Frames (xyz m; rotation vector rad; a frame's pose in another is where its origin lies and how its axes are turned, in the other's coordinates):
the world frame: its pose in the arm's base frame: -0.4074 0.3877 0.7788 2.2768 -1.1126 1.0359
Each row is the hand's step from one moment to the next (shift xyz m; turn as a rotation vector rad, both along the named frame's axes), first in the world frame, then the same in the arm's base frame.
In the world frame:
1: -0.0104 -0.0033 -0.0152 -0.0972 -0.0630 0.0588
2: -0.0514 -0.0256 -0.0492 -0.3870 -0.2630 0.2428
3: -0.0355 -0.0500 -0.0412 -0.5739 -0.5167 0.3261
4: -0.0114 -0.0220 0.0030 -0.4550 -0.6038 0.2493
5: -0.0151 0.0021 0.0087 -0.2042 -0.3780 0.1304
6: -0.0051 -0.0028 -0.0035 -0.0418 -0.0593 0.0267
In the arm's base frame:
1: -0.0084 0.0166 0.0018 0.0367 0.0500 -0.1141
2: -0.0224 0.0717 -0.0084 0.1597 0.2009 -0.4605
3: 0.0071 0.0735 -0.0021 0.3227 0.3954 -0.6649
4: 0.0142 0.0171 -0.0113 0.4066 0.4362 -0.5274
5: -0.0040 0.0009 -0.0171 0.2761 0.2487 -0.2520
6: -0.0014 0.0064 -0.0017 0.0421 0.0400 -0.0510

